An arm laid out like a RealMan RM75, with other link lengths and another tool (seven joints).
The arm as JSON. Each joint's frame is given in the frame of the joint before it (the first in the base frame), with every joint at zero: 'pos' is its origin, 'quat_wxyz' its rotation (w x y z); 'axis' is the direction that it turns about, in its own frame. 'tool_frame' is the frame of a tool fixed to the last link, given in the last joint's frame.
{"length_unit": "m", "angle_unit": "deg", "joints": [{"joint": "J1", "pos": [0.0, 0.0, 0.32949], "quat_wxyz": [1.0, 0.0, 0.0, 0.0], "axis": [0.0, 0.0, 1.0]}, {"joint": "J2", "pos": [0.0, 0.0, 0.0], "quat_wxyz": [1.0, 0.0, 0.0, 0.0], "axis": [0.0, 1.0, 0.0]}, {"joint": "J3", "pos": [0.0, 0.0, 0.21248], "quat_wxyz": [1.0, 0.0, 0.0, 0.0], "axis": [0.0, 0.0, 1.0]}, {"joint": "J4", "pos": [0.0, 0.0, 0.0], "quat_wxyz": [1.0, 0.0, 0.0, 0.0], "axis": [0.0, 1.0, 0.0]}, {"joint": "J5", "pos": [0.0, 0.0, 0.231], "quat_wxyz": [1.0, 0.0, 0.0, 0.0], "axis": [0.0, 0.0, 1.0]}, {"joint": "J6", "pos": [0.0, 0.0, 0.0], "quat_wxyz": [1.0, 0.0, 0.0, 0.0], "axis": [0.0, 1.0, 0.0]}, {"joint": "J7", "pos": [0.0, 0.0, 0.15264], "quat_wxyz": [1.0, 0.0, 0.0, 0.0], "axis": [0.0, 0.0, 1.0]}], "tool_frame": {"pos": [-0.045, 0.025, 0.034], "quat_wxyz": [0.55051, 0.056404, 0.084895, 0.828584]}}
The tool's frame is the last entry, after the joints.
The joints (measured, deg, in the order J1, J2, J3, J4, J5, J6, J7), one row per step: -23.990 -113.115 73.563 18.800 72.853 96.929 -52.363; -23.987 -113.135 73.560 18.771 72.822 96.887 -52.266; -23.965 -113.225 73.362 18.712 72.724 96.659 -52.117; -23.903 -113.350 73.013 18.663 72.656 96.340 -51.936; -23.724 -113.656 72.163 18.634 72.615 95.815 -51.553; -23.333 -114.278 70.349 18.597 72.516 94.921 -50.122; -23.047 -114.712 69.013 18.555 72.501 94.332 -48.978; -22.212 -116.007 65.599 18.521 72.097 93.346 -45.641; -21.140 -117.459 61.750 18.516 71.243 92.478 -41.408; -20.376 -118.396 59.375 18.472 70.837 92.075 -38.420; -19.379 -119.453 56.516 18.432 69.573 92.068 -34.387; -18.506 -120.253 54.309 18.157 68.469 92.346 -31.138; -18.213 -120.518 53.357 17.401 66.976 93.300 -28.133; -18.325 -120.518 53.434 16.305 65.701 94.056 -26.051
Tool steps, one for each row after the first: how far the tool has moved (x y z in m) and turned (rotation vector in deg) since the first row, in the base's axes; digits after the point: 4 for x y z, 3 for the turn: -0.0001 0.0001 -0.0002 0.085 0.010 -0.003; -0.0001 0.0011 -0.0005 0.444 -0.023 0.216; -0.0004 0.0024 -0.0009 0.954 -0.051 0.552; -0.0007 0.0050 -0.0014 2.010 -0.214 1.177; -0.0016 0.0103 -0.0021 4.609 -0.491 1.982; -0.0025 0.0139 -0.0024 6.506 -0.620 2.499; -0.0036 0.0225 -0.0025 11.649 -1.387 3.538; -0.0059 0.0320 -0.0005 17.969 -2.105 4.777; -0.0086 0.0365 0.0008 21.950 -2.231 5.473; -0.0118 0.0427 0.0056 27.565 -2.605 6.269; -0.0152 0.0458 0.0098 31.946 -2.856 7.110; -0.0160 0.0477 0.0139 35.339 -3.273 6.901; -0.0156 0.0479 0.0147 37.038 -3.589 6.551
